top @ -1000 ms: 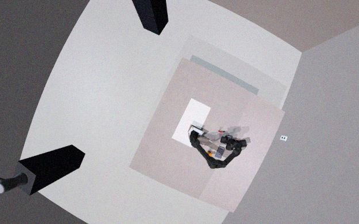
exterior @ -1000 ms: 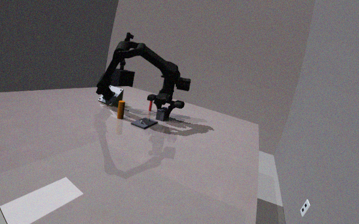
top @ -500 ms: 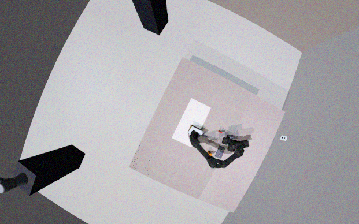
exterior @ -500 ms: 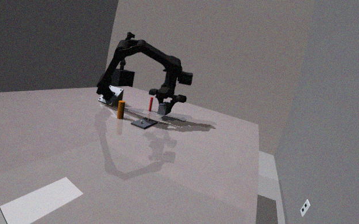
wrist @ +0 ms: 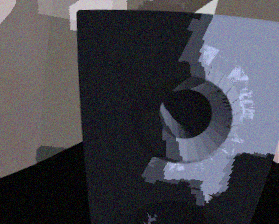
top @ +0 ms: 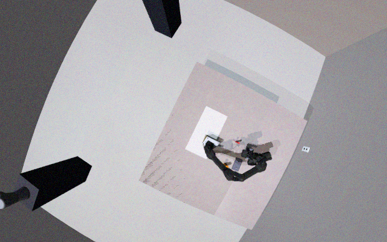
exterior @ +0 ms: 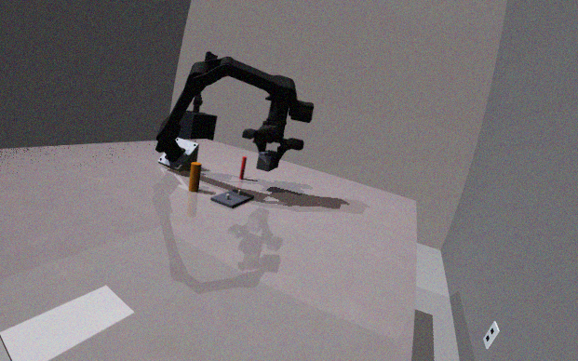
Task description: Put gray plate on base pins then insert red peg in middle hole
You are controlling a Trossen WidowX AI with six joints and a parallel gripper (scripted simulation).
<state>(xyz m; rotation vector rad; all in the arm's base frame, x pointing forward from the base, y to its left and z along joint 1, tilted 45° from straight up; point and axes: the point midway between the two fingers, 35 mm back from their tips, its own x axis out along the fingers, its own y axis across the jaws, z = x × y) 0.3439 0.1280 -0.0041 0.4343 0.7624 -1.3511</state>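
Now: gripper tip 150 mm to the left of the base and 80 mm above it. Round my gripper tip: orange cylinder: 200 mm to the right, 110 mm behind, 50 mm below; then red peg: 120 mm behind, 50 mm below, 40 mm to the left; then gray plate: 30 mm above.
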